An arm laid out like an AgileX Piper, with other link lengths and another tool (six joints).
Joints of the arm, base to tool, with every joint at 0 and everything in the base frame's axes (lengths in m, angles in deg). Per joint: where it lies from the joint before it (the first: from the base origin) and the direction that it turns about. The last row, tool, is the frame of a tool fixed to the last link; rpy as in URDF.
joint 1: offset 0 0 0.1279 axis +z
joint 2: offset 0 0 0 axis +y
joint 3: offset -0.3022 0 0.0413 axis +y
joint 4: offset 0.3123 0 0.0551 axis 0.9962 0 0.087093
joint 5: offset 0 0 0 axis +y
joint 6: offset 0.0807 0 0.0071 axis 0.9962 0 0.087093
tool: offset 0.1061 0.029 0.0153 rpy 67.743 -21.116 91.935
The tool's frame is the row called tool.
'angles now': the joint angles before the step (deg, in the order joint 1, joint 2, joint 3, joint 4, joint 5, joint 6). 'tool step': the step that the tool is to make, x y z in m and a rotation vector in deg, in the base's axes. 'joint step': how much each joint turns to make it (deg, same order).
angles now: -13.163 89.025 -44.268 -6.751 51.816 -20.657
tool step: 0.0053 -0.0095 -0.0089 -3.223 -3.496 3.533
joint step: 0.003 -0.005 1.844 -3.877 -6.080 -0.311
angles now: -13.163 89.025 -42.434 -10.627 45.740 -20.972
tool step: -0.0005 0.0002 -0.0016 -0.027 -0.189 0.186
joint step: 0.004 0.008 0.353 -0.067 -0.570 -0.060
